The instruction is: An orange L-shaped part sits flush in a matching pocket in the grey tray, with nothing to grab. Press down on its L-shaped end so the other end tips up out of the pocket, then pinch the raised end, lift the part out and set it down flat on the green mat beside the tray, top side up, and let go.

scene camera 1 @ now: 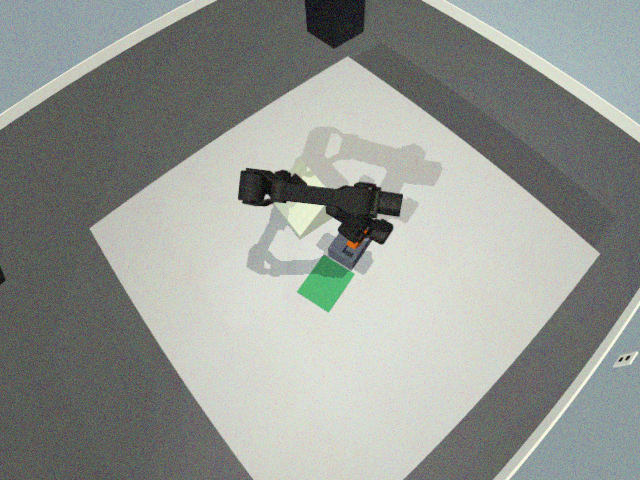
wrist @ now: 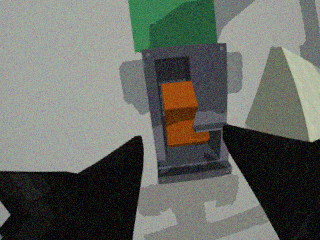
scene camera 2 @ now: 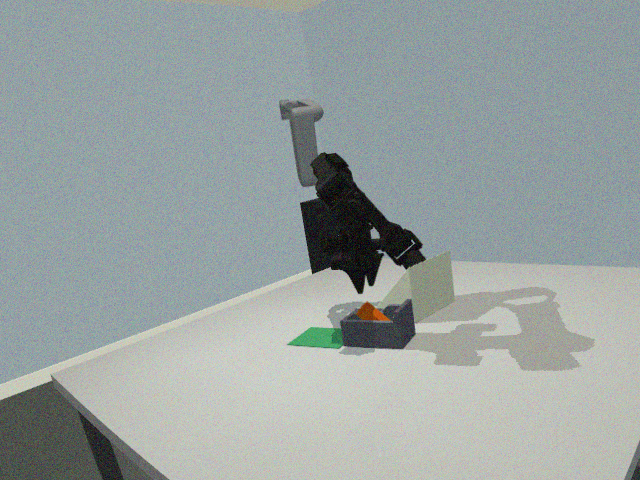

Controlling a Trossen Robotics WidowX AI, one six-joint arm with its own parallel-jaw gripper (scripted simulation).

Path:
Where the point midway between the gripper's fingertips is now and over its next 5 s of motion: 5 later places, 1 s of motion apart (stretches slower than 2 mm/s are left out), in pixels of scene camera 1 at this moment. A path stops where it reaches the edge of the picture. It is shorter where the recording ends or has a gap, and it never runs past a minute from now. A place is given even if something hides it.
My gripper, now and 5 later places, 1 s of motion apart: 357, 232; 356, 240; 355, 237; 356, 230; 341, 247; 321, 273

